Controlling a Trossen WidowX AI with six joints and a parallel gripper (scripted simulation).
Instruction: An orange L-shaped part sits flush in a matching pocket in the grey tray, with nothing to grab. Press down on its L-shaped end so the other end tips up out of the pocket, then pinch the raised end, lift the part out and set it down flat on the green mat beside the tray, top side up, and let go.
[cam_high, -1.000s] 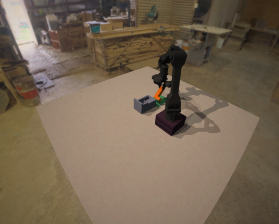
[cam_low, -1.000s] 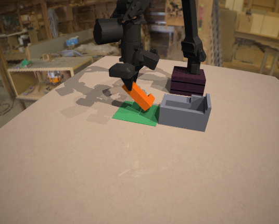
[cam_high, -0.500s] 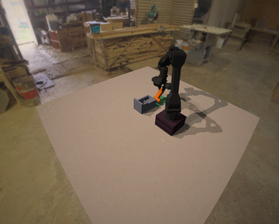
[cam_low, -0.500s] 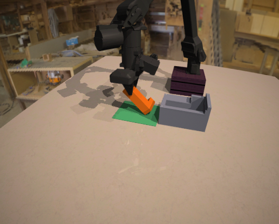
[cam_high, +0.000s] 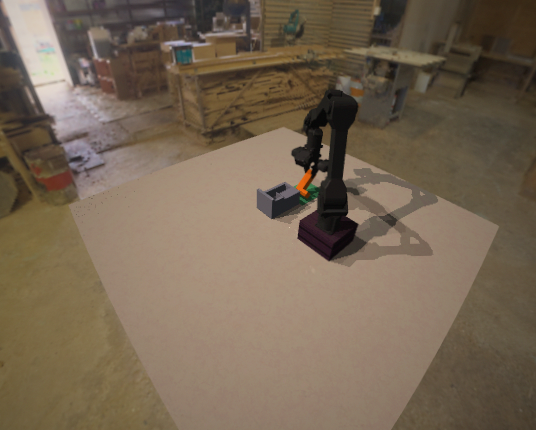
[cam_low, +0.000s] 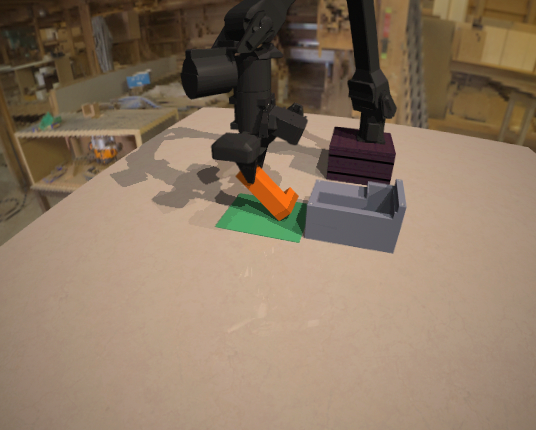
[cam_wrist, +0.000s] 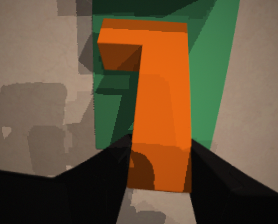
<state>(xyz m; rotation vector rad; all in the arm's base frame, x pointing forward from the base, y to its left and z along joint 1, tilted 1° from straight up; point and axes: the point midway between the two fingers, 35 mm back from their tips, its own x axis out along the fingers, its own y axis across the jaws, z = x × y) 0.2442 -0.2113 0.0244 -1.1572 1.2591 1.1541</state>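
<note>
Now: gripper tip 30 mm to the right of the orange L-shaped part, 30 mm above it and 10 mm past it. Round my gripper tip: green mat: 90 mm below, 20 mm to the left.
</note>
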